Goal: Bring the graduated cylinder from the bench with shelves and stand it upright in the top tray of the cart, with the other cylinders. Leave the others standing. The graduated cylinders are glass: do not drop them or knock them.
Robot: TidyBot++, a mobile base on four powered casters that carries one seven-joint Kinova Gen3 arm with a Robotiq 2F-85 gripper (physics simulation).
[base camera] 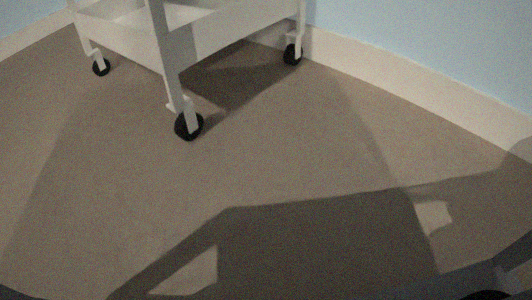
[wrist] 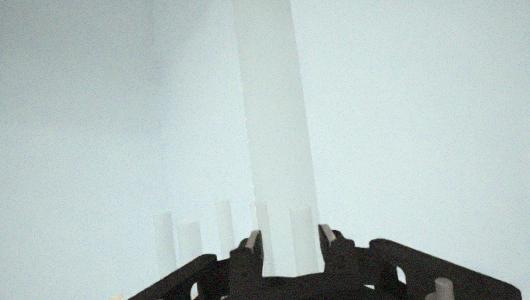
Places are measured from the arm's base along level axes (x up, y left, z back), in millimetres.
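Where they show: gripper, between the fingertips: [wrist: 290,240].
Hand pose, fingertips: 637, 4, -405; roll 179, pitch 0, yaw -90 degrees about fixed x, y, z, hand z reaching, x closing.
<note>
Things, the pixels of their top centre, and the offset from my fingertips, as dx, dy, dz. "spot": a spot on its surface instead. Level surfaces: height alone.
- held graduated cylinder, a spot on its surface: [wrist: 275,110] spot: +91, -1, +33
- black caster, a spot on its surface: [base camera: 189,126] spot: -998, +93, -52
- brown floor, height of its surface: dx -1034
The held graduated cylinder [wrist: 275,110] is clear glass and rises between the fingers to the top edge of the wrist view. My gripper [wrist: 290,240] is shut on it near the bottom of the wrist view. Several other glass cylinders [wrist: 164,240] [wrist: 189,237] [wrist: 224,225] [wrist: 302,235] stand upright beyond the fingers; their lower parts are hidden by the gripper. The white cart [base camera: 120,42] stands at the upper left in the base camera view. Its top tray shows in neither view, and the bench with shelves is not in view.
The cart's near leg ends in a black caster [base camera: 189,126]; two more casters [base camera: 101,66] [base camera: 293,54] stand farther back. A blue wall [base camera: 425,40] with a pale baseboard [base camera: 400,85] runs behind and to the right of the cart. Shadows fall across the brown floor [base camera: 280,160].
</note>
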